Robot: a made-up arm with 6 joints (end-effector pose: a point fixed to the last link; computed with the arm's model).
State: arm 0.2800 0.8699 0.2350 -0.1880 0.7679 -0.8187
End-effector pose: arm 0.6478 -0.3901 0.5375 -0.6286 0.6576 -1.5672
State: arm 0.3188 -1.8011 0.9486 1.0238 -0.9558 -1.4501
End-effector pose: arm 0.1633 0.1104 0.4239 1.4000 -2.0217 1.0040
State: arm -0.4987 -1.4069 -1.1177 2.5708 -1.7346 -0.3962
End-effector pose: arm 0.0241 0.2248 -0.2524 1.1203 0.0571 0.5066
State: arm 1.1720 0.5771 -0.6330 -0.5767 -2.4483 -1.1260
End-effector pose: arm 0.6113 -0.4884 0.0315 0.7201 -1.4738 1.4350
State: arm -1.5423 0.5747 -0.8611 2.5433 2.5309 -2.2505
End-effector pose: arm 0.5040 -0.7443 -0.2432 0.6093 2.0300 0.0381
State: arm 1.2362 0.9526 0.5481 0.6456 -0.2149 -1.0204
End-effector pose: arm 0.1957 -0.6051 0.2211 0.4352 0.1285 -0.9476
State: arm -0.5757 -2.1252 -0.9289 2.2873 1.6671 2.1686
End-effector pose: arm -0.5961 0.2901 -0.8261 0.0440 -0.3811 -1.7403
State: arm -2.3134 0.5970 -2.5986 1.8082 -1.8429 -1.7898
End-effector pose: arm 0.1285 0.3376 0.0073 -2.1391 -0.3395 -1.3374
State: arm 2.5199 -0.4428 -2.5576 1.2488 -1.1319 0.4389
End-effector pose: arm 0.1872 -0.1093 0.3261 -1.5347 -1.3849 -1.1960
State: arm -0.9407 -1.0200 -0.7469 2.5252 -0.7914 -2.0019
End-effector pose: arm 0.4480 0.1652 -0.0955 -0.7413 0.3676 0.2341
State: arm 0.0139 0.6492 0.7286 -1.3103 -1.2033 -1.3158
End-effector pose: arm 0.4616 0.3915 0.2041 -2.4781 0.6154 0.4613
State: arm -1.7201 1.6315 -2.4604 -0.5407 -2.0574 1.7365
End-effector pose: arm -0.2010 -0.0260 0.2723 2.4473 0.9108 0.2944
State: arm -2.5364 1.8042 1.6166 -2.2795 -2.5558 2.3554
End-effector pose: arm 0.3897 -0.1682 -0.1378 0.1555 -2.0438 -0.1269
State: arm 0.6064 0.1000 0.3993 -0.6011 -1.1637 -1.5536
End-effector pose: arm 0.1804 0.2428 0.6385 -1.6073 -0.8517 0.5041
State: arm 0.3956 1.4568 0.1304 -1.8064 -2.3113 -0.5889
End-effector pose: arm 0.4755 -0.3036 0.2536 0.3381 1.3188 1.2581
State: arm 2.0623 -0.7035 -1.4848 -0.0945 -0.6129 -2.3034
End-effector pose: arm 0.1670 -0.4874 0.8846 -0.3136 -1.8359 0.6570
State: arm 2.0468 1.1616 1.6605 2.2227 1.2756 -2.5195
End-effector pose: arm -0.0427 -0.7979 -0.4705 0.9175 0.4864 -0.3936
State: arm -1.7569 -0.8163 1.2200 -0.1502 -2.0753 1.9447
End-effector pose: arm 0.3333 -0.0094 -0.1596 -1.0477 2.5200 0.5265
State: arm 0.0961 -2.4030 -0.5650 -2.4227 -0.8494 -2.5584
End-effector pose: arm -0.0387 0.2519 -0.0701 -0.0583 0.9754 1.0134
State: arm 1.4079 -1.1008 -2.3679 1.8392 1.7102 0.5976
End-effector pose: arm -0.0835 0.2622 0.1328 -0.6849 1.6538 -1.3907
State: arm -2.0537 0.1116 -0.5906 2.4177 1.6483 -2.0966
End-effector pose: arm 0.8764 -0.6071 0.3248 -0.6818 1.7069 -1.0156
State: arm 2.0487 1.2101 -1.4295 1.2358 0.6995 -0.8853
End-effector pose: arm 0.0261 0.6333 -0.1982 -1.3258 -2.0499 -0.8885
